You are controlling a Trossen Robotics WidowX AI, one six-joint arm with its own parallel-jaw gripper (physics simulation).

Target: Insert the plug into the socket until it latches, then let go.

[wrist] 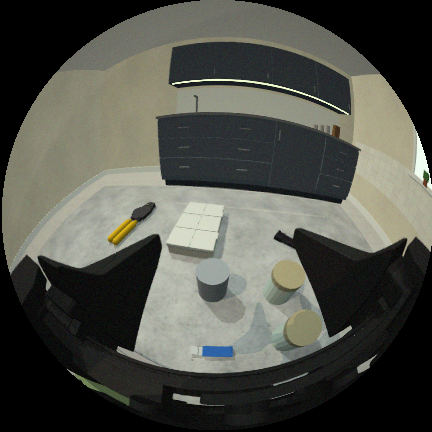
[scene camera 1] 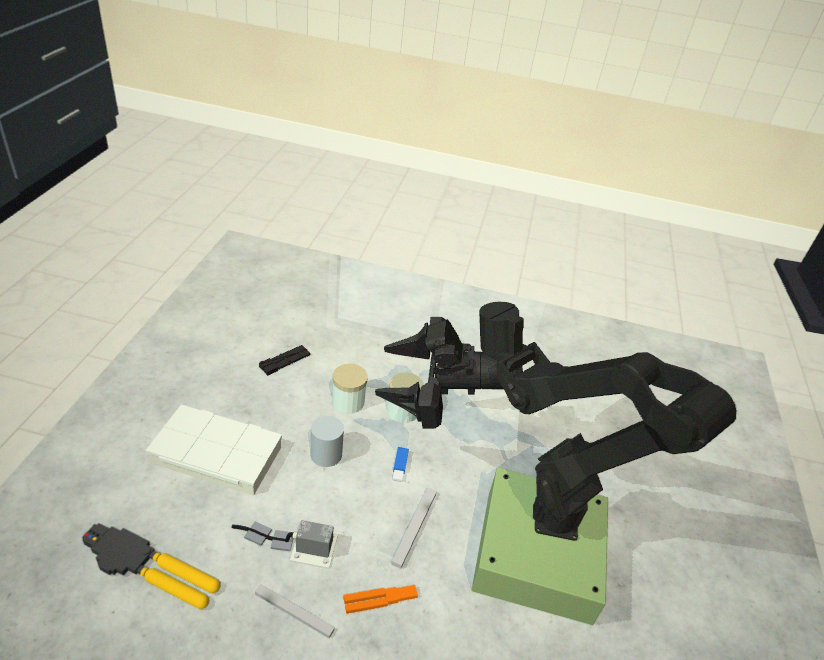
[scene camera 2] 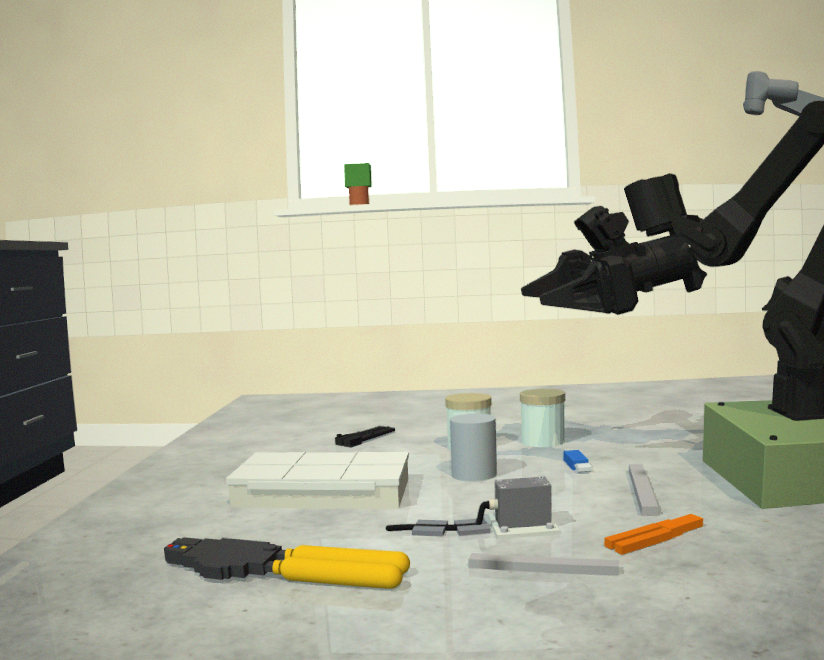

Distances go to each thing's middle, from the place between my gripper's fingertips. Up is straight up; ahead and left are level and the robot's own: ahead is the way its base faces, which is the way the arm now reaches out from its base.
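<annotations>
An orange tool [scene camera 2: 632,540] is there, 25 cm to the left of my hand, 21 cm below it and 6 cm behind it. I see a grey socket box [scene camera 2: 523,506] as well, 5 cm ahead of my hand but 19 cm to the left of it and 19 cm below it. The white tiled block [scene camera 2: 344,480] is 19 cm below my hand, 26 cm ahead of it and 6 cm to the left of it. And then there is the grey cylinder [scene camera 2: 472,436]: my gripper is 8 cm short of it, 1 cm to the right of it and 18 cm above it.
</annotations>
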